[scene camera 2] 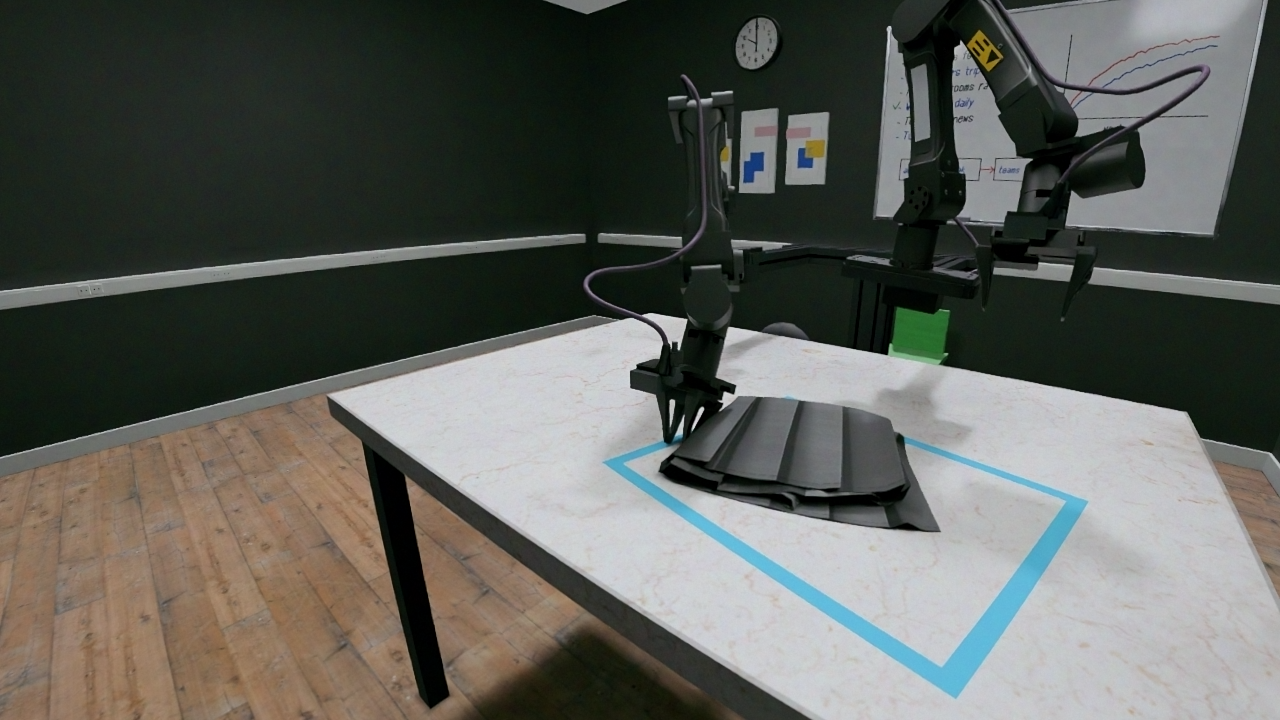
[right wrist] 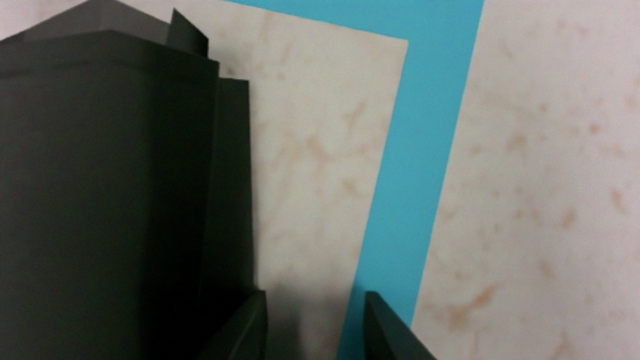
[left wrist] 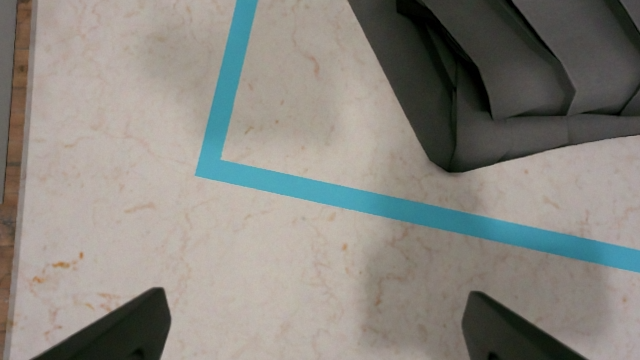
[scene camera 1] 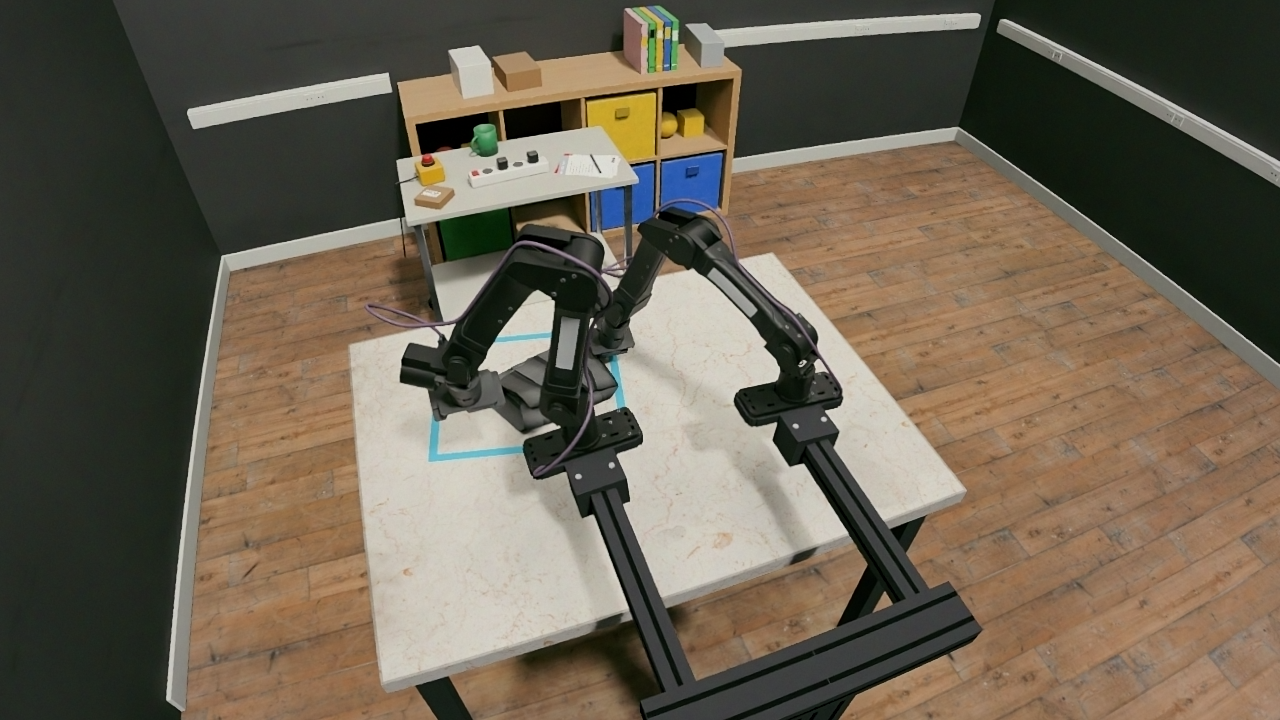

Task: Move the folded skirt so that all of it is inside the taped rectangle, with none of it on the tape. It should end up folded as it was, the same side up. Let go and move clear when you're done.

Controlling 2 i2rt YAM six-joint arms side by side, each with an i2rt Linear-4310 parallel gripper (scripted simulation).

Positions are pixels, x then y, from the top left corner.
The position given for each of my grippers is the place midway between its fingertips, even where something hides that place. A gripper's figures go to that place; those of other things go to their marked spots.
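My left gripper (scene camera 2: 1021,314): 0.75 m from the lens. My right gripper (scene camera 2: 676,446): 0.70 m from the lens. Dark grey pleated skirt (scene camera 2: 814,459): 0.62 m from the lens.
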